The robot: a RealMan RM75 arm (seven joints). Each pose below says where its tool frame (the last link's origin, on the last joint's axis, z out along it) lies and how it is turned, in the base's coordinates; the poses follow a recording.
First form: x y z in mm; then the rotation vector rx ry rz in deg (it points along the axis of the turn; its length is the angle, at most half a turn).
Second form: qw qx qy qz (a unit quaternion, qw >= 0); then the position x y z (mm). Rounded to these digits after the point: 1 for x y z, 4 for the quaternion.
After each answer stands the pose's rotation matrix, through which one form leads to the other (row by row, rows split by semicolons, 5 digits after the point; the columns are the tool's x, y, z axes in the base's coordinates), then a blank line. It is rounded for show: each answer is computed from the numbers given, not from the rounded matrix.
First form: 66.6 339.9 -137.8 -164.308 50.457 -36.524
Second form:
0.0374 -0.9344 0.2869 -0.2077 66.6 339.9 -137.8
0.74904 -0.52073 0.40961; -0.55177 -0.83253 -0.04940; 0.36674 -0.18901 -0.91092

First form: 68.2 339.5 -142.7 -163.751 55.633 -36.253
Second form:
0.0288 -0.9263 0.3147 -0.2051 68.2 339.5 -142.7
0.71780 -0.57124 0.39805; -0.59485 -0.80026 -0.07577; 0.36183 -0.18239 -0.91423

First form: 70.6 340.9 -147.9 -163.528 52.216 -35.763
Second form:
0.0406 -0.9318 0.2975 -0.2038 70.6 340.9 -147.9
0.73988 -0.53797 0.40394; -0.57105 -0.81965 -0.04563; 0.35563 -0.19691 -0.91365

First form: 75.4 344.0 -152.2 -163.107 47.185 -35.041
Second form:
0.0578 -0.9392 0.2717 -0.2018 75.4 344.0 -152.2
0.77093 -0.48705 0.41043; -0.53370 -0.84567 -0.00107; 0.34761 -0.21822 -0.91189

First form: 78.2 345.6 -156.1 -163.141 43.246 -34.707
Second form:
0.0671 -0.9447 0.2504 -0.2010 78.2 345.6 -156.1
0.79380 -0.44616 0.41330; -0.50009 -0.86558 0.02609; 0.34611 -0.22739 -0.91022

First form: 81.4 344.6 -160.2 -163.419 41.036 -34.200
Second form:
0.0704 -0.9481 0.2381 -0.1984 81.4 344.6 -160.2
0.80788 -0.42356 0.40979; -0.47942 -0.87672 0.03898; 0.34276 -0.22795 -0.91135

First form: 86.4 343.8 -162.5 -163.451 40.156 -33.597
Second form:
0.0730 -0.9498 0.2333 -0.1952 86.4 343.8 -162.5
0.81487 -0.41477 0.40490; -0.47174 -0.88046 0.04749; 0.33681 -0.22971 -0.91312

